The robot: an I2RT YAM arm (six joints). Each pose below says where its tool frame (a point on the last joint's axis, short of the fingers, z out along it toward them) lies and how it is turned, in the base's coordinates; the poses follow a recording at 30 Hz.
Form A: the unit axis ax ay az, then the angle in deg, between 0 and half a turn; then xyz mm.
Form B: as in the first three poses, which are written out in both.
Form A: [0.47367 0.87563 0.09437 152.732 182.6 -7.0 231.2]
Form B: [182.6 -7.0 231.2 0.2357 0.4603 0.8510 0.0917]
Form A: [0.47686 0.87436 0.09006 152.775 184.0 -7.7 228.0]
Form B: [184.0 -7.7 228.0 0.2354 0.4635 0.8498 0.0875]
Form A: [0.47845 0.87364 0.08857 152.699 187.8 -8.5 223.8]
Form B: [187.8 -8.5 223.8 0.2360 0.4649 0.8490 0.0861]
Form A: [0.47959 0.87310 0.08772 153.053 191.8 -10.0 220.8]
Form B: [191.8 -10.0 220.8 0.2330 0.4664 0.8491 0.0853]
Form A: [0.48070 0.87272 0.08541 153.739 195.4 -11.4 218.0]
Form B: [195.4 -11.4 218.0 0.2272 0.4681 0.8499 0.0832]
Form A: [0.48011 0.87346 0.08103 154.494 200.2 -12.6 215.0]
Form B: [200.2 -12.6 215.0 0.2207 0.4683 0.8519 0.0790]
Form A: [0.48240 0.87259 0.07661 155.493 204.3 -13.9 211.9]
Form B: [204.3 -13.9 211.9 0.2122 0.4714 0.8527 0.0749]
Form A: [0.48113 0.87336 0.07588 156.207 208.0 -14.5 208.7]
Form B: [208.0 -14.5 208.7 0.2061 0.4708 0.8546 0.0743]
